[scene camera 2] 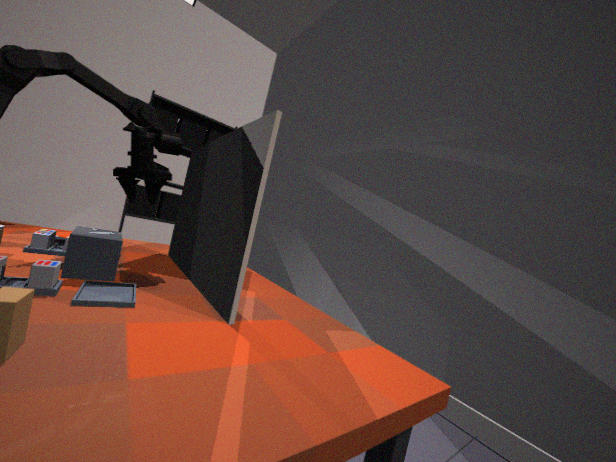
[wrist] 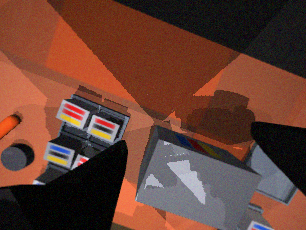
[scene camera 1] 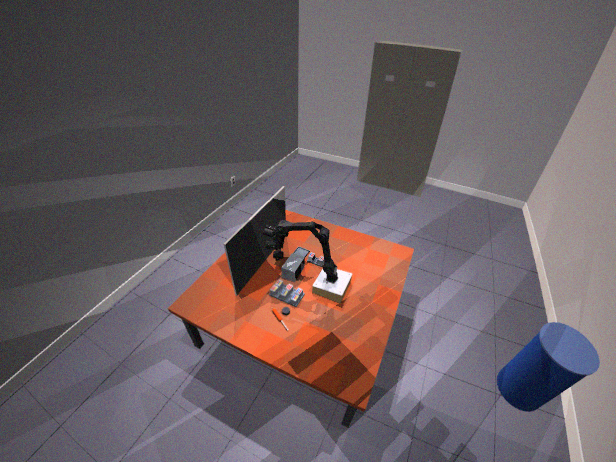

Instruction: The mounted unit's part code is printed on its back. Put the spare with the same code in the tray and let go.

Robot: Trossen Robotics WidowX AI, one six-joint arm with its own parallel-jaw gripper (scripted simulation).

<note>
My gripper is open, holding nothing. Also in view: a grey tray and a tall panel.
My gripper is seen too in the wrist view.
</note>
